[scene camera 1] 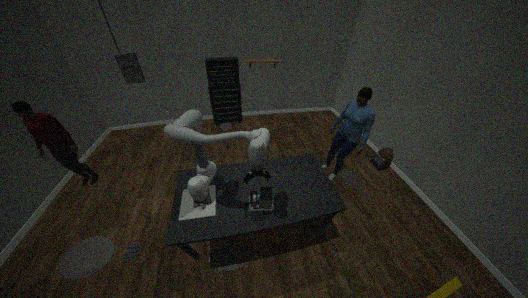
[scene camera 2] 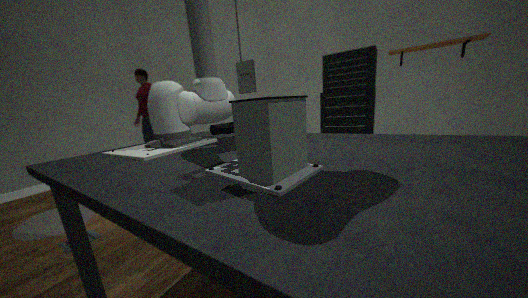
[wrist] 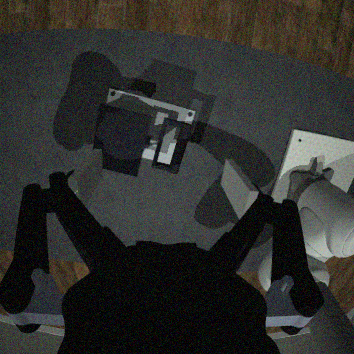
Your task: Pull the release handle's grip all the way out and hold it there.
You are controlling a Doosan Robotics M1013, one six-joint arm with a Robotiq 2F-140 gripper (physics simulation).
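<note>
The release handle's unit is a grey box (scene camera 1: 266,192) (scene camera 2: 252,140) with a dark top, shown in the wrist view as a dark block (wrist: 122,137), on a pale base plate (scene camera 2: 300,176) (wrist: 150,99). The handle's grip shows in the wrist view as a black rectangular frame (wrist: 183,150) beside the box, on the robot-base side. In scene camera 2 a black bar (scene camera 2: 221,129) sticks out past the box. How far the grip is out cannot be told. My gripper (scene camera 1: 257,178) (wrist: 163,166) is open and empty, above the table and apart from the grip; it does not show in scene camera 2.
The unit stands on a dark table (scene camera 1: 305,172) (scene camera 2: 440,200) (wrist: 30,150). The robot's white mounting plate (scene camera 1: 187,212) (scene camera 2: 145,152) (wrist: 295,145) lies beside it. A person in blue (scene camera 1: 356,120) stands past the table's right end, and a person in red (scene camera 1: 50,132) (scene camera 2: 142,100) stands at the left.
</note>
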